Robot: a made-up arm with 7 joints. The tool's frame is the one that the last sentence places.
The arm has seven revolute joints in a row. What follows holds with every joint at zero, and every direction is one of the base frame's.
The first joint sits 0.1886 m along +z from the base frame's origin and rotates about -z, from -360 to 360 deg.
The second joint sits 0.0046 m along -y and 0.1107 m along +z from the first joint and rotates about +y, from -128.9 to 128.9 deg.
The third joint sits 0.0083 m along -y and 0.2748 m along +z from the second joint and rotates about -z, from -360 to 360 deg.
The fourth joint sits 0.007 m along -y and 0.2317 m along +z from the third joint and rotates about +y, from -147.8 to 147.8 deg.
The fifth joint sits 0.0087 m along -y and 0.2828 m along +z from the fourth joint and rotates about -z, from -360 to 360 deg.
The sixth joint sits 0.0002 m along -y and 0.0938 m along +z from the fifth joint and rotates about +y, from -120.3 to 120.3 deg.
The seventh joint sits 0.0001 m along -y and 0.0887 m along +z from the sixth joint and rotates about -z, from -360 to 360 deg.
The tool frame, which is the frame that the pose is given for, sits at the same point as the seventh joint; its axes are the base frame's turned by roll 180, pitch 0 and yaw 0 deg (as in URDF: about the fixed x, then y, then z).
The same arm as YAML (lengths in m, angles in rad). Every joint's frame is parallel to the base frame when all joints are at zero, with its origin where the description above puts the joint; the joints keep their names.
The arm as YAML. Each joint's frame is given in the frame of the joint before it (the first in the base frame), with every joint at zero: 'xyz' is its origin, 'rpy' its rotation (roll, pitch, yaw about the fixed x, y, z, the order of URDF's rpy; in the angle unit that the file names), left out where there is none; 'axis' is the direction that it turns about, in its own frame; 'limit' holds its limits. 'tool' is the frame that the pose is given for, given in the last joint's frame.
units:
  length: m
  angle: rad
joints:
  - name: joint 1
    type: revolute
    origin:
      xyz: [0.0, 0.0, 0.1886]
    axis: "-z"
    limit:
      lower: -6.2832
      upper: 6.2832
  - name: joint 2
    type: revolute
    origin:
      xyz: [0.0, -0.0046, 0.1107]
    axis: "+y"
    limit:
      lower: -2.2497
      upper: 2.2497
  - name: joint 3
    type: revolute
    origin:
      xyz: [0.0, -0.0083, 0.2748]
    axis: "-z"
    limit:
      lower: -6.2832
      upper: 6.2832
  - name: joint 4
    type: revolute
    origin:
      xyz: [0.0, -0.007, 0.2317]
    axis: "+y"
    limit:
      lower: -2.5796
      upper: 2.5796
  - name: joint 5
    type: revolute
    origin:
      xyz: [0.0, -0.0087, 0.2828]
    axis: "-z"
    limit:
      lower: -6.2832
      upper: 6.2832
  - name: joint 6
    type: revolute
    origin:
      xyz: [0.0, -0.0002, 0.0938]
    axis: "+y"
    limit:
      lower: -2.0996
      upper: 2.0996
  - name: joint 7
    type: revolute
    origin:
      xyz: [0.0, -0.0001, 0.0887]
    axis: "-z"
    limit:
      lower: -6.2832
      upper: 6.2832
tool:
  origin:
    xyz: [0.0, 0.0, 0.0]
    rpy: [3.1416, 0.0, 0.0]

